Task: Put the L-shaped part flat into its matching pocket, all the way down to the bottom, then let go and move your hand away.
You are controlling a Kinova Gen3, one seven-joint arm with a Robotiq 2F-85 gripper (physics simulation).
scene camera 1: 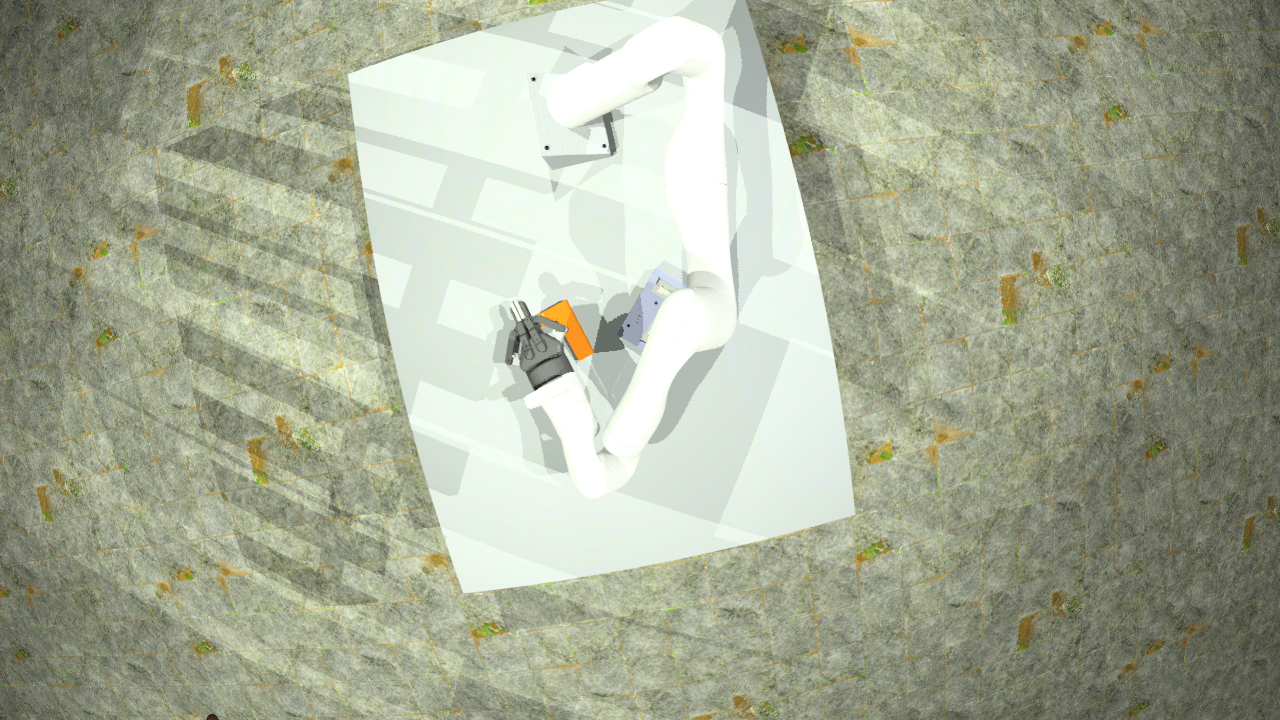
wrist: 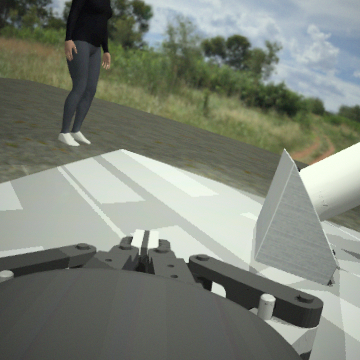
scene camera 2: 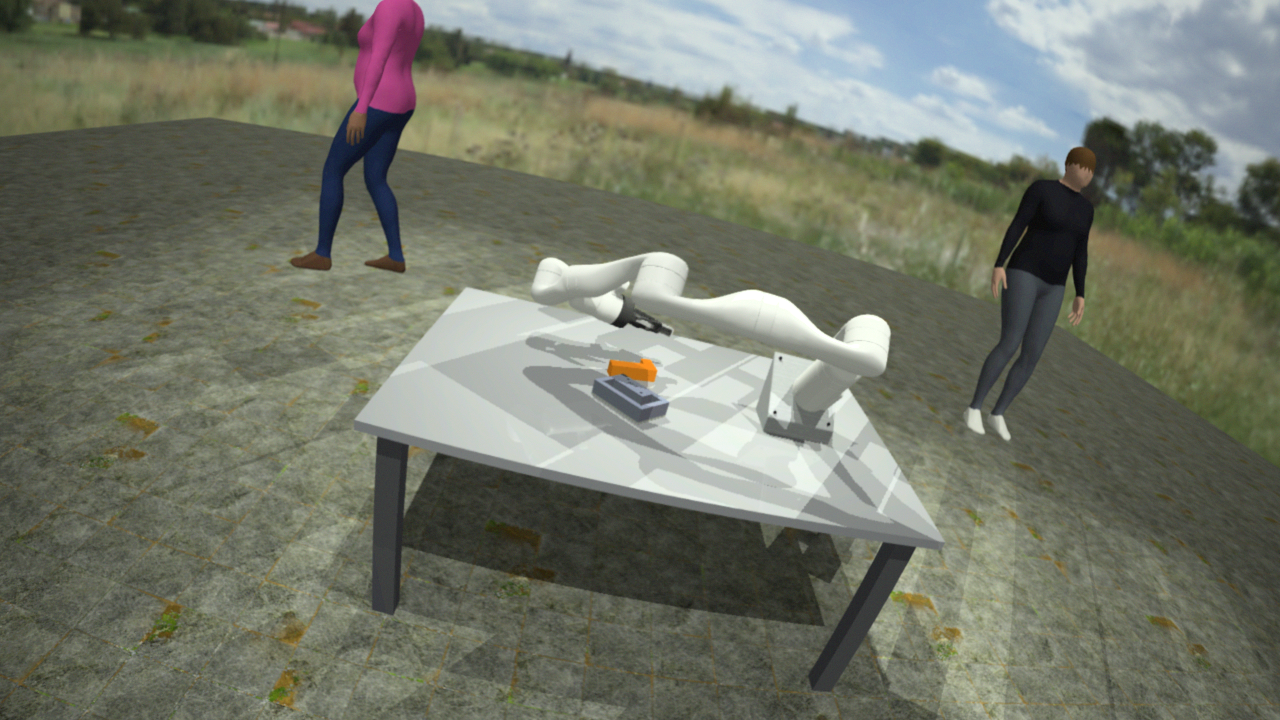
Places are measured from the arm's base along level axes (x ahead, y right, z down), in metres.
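Where they show: gripper, fingertip midpoint: point(scene camera 1: 515, 301) point(wrist: 145, 245) point(scene camera 2: 671, 332); arm's base, link origin: point(scene camera 1: 567, 105) point(wrist: 307, 196) point(scene camera 2: 810, 392).
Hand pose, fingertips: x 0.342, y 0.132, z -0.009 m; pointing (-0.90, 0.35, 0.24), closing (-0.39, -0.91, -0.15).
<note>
Things, the pixels of their top centre, and the offset from my fingertips. Level surfaces: height alone.
- orange L-shaped part, top centre: point(scene camera 1: 564, 334) point(scene camera 2: 632, 362) dx +0.074, dy -0.071, dz +0.073 m
- white table, surface height: dz +0.103 m
- blue-grey pocket block, top centre: point(scene camera 1: 658, 313) point(scene camera 2: 632, 390) dx +0.059, dy -0.243, dz +0.066 m
The orange L-shaped part point(scene camera 1: 573, 327) point(scene camera 2: 632, 367) lies on the white table point(scene camera 1: 760, 429) point(scene camera 2: 465, 403), just beside the blue-grey pocket block point(scene camera 1: 646, 313) point(scene camera 2: 630, 397). It is outside the pocket. My gripper point(scene camera 1: 519, 312) point(scene camera 2: 657, 327) point(wrist: 145, 245) is shut with nothing between the fingers. It hangs above the table, beside and above the orange part, with its fingertips past the part's far side. The wrist view shows neither the part nor the block.
The arm's grey base plate point(scene camera 1: 573, 143) point(scene camera 2: 792, 420) point(wrist: 289, 232) stands at the table's far end. A person in black point(scene camera 2: 1037, 286) point(wrist: 83, 71) and a person in pink point(scene camera 2: 380, 135) stand on the ground away from the table.
</note>
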